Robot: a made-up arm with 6 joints.
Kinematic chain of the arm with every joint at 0, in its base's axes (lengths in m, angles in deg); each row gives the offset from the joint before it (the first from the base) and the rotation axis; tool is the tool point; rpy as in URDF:
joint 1: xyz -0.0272 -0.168 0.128 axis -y
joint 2: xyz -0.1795 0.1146 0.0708 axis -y
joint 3: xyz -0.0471 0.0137 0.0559 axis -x
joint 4: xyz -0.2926 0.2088 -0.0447 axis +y
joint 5: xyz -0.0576 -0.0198 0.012 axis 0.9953 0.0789 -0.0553
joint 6: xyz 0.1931 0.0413 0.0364 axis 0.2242 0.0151 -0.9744
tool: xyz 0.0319 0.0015 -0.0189 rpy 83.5 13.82 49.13
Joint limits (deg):
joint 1: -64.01..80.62
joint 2: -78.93..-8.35
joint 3: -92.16..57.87
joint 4: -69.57..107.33
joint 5: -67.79..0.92
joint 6: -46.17..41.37
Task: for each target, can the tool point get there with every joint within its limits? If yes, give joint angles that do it. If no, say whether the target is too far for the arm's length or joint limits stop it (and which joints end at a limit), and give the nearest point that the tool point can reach.
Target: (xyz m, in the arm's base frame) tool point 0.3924 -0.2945 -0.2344
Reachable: no: joint limits stop it (at a limit: joint 1, joint 2, joint 3) | nearest point 0.0328 -0.0706 -0.3513 | short by 0.439 m
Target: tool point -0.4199 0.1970 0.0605
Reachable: yes | joints 49.65 -27.21 -2.40 -25.00 -26.54 9.24
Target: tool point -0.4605 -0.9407 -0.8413
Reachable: no: too far | nearest point -0.2941 -0.1010 -0.4410 | short by 0.945 m
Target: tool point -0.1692 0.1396 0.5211
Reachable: yes | joints -43.71 -67.30 25.55 22.13 -29.45 -2.18
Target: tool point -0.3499 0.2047 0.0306
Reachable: yes | joints 62.45 -61.08 -0.73 -6.28 -51.25 5.66
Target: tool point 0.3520 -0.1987 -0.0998
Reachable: no: joint limits stop it (at a limit: joint 1, joint 2, joint 3) | nearest point 0.3128 -0.0913 0.1968 | short by 0.318 m
